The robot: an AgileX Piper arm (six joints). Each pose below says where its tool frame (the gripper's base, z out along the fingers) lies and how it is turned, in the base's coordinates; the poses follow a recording.
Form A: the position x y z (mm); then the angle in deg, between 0 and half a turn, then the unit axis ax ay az.
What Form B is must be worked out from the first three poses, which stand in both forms.
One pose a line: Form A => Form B
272, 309, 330, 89.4, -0.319, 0.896, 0.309 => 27.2, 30.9, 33.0, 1.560, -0.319, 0.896, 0.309
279, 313, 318, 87.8, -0.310, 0.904, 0.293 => 27.9, 31.3, 31.8, 1.532, -0.310, 0.904, 0.293
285, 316, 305, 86.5, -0.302, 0.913, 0.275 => 28.5, 31.6, 30.5, 1.510, -0.302, 0.913, 0.275
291, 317, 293, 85.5, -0.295, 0.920, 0.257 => 29.1, 31.7, 29.3, 1.492, -0.295, 0.920, 0.257
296, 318, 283, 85.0, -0.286, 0.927, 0.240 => 29.6, 31.8, 28.3, 1.484, -0.286, 0.928, 0.240
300, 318, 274, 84.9, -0.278, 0.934, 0.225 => 30.0, 31.8, 27.4, 1.482, -0.278, 0.934, 0.225
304, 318, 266, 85.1, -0.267, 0.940, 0.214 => 30.4, 31.8, 26.6, 1.485, -0.267, 0.940, 0.214
